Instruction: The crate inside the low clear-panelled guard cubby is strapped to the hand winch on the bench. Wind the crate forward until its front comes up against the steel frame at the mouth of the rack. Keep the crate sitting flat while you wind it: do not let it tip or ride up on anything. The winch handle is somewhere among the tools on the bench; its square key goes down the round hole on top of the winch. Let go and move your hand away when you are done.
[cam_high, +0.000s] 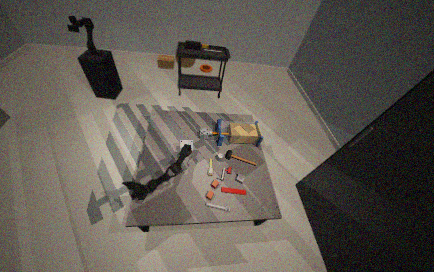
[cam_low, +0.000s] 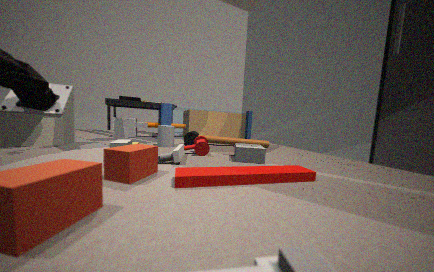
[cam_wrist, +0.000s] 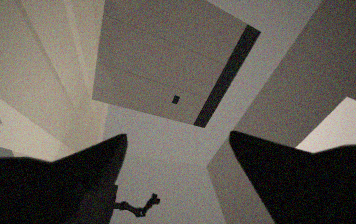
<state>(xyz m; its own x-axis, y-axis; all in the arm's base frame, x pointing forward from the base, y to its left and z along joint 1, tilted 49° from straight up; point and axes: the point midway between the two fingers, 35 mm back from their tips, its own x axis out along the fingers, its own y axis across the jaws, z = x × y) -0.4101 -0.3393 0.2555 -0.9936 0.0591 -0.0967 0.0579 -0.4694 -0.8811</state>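
The winch handle lies 84 cm ahead of my gripper tip, 24 cm to the left of it and 10 cm below it. The rest, counted from my gripper tip: red knob (88 cm ahead, 27 cm to the left, 10 cm below); then flat red bar (93 cm ahead, 7 cm to the left, 11 cm below); then grey winch (59 cm ahead, 67 cm to the left, 9 cm below).
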